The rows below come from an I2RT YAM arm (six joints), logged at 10 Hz.
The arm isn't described. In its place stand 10 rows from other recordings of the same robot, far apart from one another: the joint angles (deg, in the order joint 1, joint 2, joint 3, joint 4, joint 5, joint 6), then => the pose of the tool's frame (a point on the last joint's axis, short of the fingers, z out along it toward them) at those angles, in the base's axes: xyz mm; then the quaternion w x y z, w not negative.
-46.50, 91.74, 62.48, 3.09, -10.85, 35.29 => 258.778, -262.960, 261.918, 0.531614, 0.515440, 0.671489, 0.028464
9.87, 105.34, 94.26, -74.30, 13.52, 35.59 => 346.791, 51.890, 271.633, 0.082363, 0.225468, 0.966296, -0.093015
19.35, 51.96, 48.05, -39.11, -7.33, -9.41 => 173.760, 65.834, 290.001, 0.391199, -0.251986, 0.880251, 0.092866
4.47, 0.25, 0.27, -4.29, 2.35, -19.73 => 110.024, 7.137, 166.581, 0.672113, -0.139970, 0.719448, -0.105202
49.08, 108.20, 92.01, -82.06, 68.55, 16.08 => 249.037, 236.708, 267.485, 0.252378, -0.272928, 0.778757, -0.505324
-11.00, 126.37, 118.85, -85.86, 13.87, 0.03 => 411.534, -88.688, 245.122, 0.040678, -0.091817, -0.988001, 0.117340
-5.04, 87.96, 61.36, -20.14, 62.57, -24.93 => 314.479, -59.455, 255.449, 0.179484, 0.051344, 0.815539, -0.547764
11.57, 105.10, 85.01, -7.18, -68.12, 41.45 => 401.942, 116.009, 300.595, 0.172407, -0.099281, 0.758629, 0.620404
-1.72, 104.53, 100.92, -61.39, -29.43, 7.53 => 379.257, 6.112, 318.345, 0.196503, 0.021341, 0.945633, 0.258281
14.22, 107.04, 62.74, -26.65, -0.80, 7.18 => 339.525, 86.552, 134.148, 0.161318, -0.061702, 0.984258, 0.037488
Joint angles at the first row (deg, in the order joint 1, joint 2, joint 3, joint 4, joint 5, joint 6):
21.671, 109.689, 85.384, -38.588, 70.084, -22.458
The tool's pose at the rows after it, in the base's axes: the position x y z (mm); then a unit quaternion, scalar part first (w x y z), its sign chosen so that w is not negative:
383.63, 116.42, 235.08, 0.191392, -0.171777, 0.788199, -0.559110
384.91, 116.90, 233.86, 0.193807, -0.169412, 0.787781, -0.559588
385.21, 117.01, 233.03, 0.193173, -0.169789, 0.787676, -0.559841
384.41, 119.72, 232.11, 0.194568, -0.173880, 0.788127, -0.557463
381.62, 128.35, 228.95, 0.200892, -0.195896, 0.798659, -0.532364
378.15, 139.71, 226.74, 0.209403, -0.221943, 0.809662, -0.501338
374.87, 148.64, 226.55, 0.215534, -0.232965, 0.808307, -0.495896
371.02, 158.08, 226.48, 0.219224, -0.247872, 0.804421, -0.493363
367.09, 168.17, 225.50, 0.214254, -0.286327, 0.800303, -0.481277
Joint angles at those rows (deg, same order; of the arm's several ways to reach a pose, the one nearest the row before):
21.671, 110.454, 85.383, -37.320, 70.106, -22.480
21.671, 110.717, 85.387, -36.688, 70.237, -22.480
21.671, 110.847, 85.384, -36.642, 70.259, -22.481
22.065, 110.914, 85.319, -36.665, 69.997, -22.436
23.245, 110.913, 85.057, -36.840, 66.631, -22.458
24.775, 110.912, 85.056, -37.147, 62.631, -22.501
26.108, 110.913, 85.057, -37.125, 62.216, -22.545
27.551, 110.914, 85.056, -37.124, 62.085, -23.157
28.994, 110.913, 85.055, -37.102, 60.030, -26.195

